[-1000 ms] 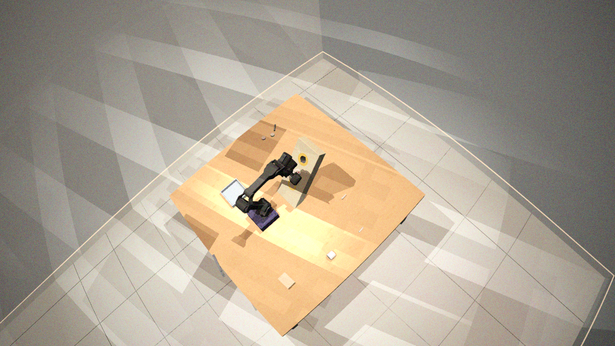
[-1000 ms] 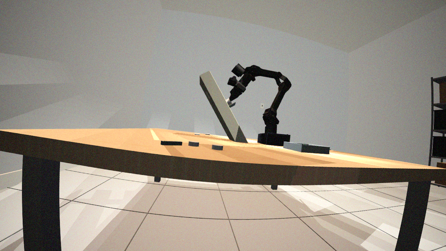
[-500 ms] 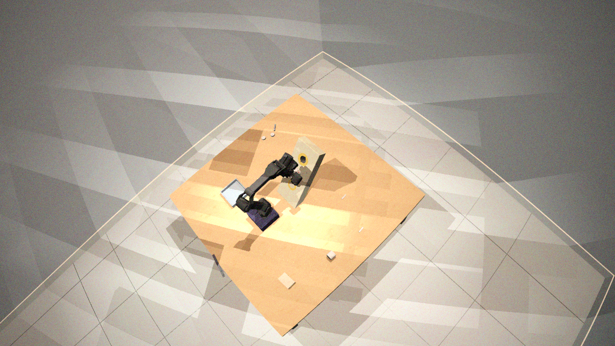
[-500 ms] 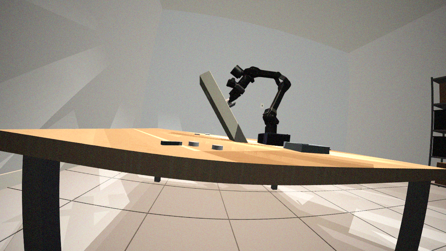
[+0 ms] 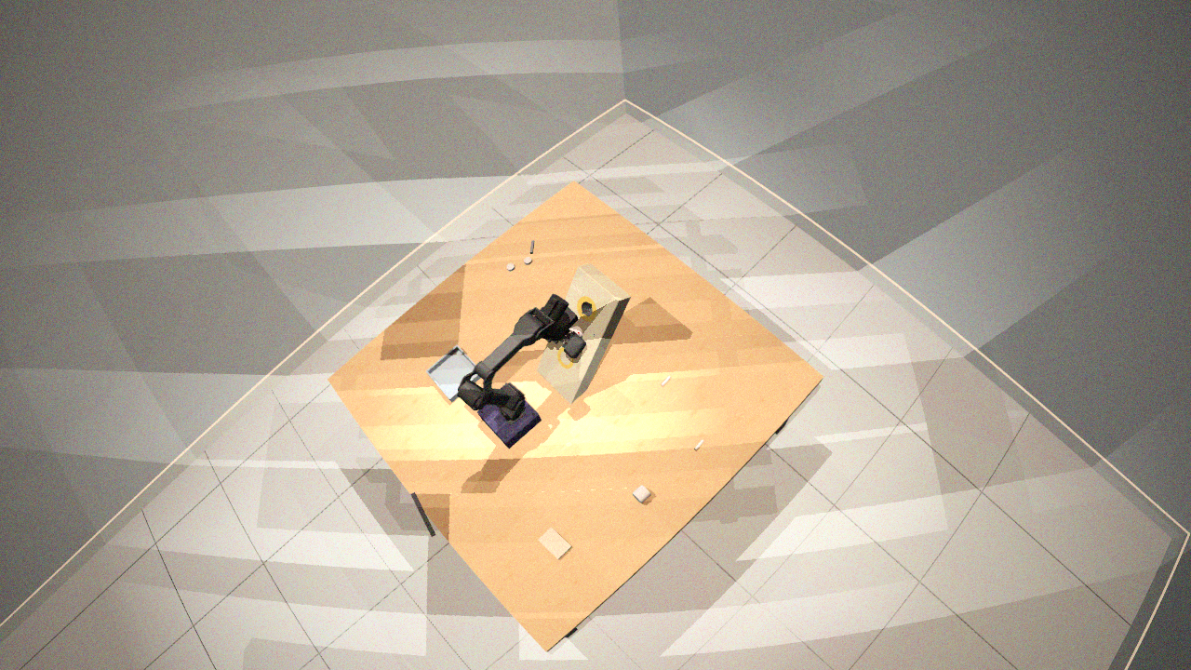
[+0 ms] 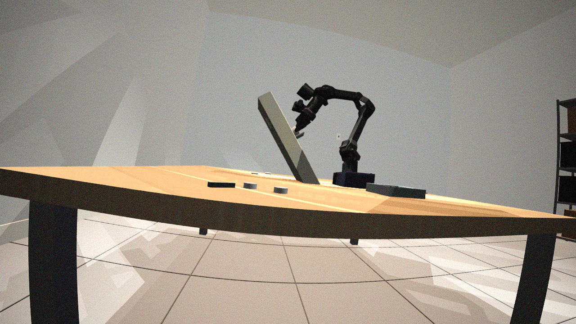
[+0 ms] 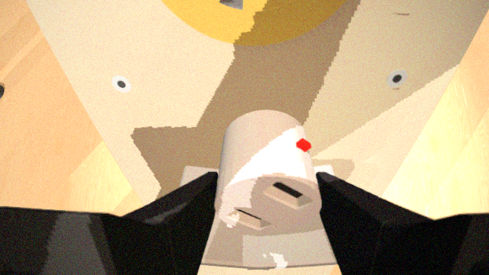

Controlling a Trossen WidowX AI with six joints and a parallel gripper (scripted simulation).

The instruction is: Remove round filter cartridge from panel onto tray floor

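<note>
The grey tray lies 370 mm behind my gripper tip, 250 mm to the left of it and 210 mm below it. The rest, counted from my gripper tip: white round cartridge right at my gripper tip; white card 460 mm to the right, 430 mm behind, 210 mm below; short bar 530 mm to the left, 210 mm below, 150 mm ahead.
</note>
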